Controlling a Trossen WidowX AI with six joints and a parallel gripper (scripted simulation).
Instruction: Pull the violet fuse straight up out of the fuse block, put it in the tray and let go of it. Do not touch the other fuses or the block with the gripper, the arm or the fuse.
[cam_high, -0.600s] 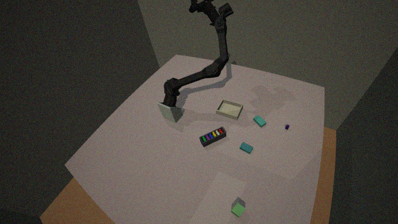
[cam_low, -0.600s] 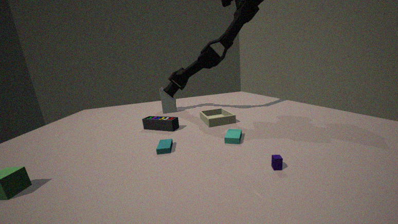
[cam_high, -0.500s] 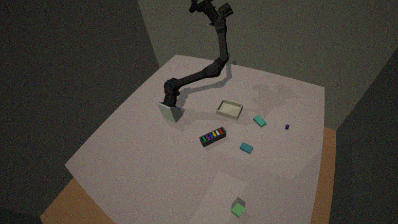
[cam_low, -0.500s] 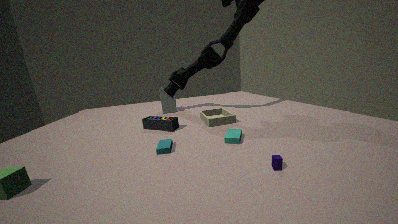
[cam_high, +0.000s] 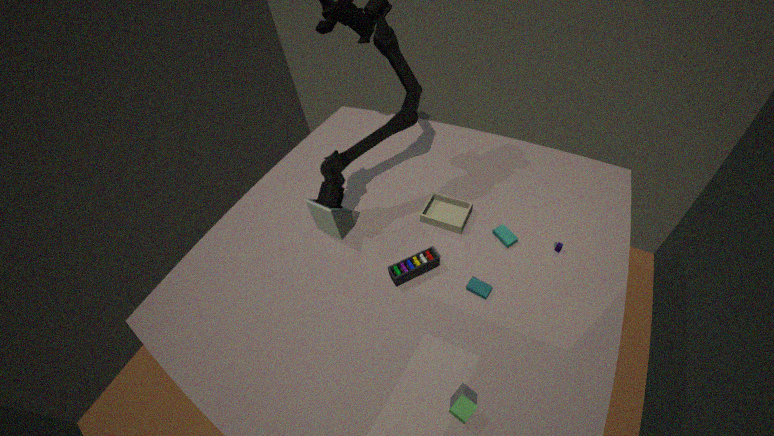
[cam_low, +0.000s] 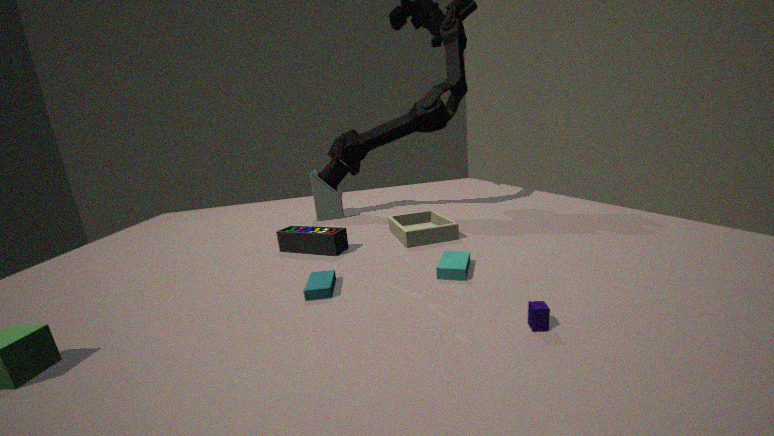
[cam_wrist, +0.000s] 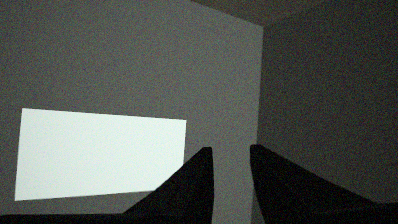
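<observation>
Now: gripper tip 61 cm above the violet fuse, 38 cm short of it and 33 cm to the left of it. Round my gripper tip: cream tray (64 cm below, 39 cm ahead, 9 cm to the right); green cube (67 cm ahead, 62 cm below, 57 cm to the right); dark purple cube (74 cm ahead, 63 cm below, 7 cm to the right).
</observation>
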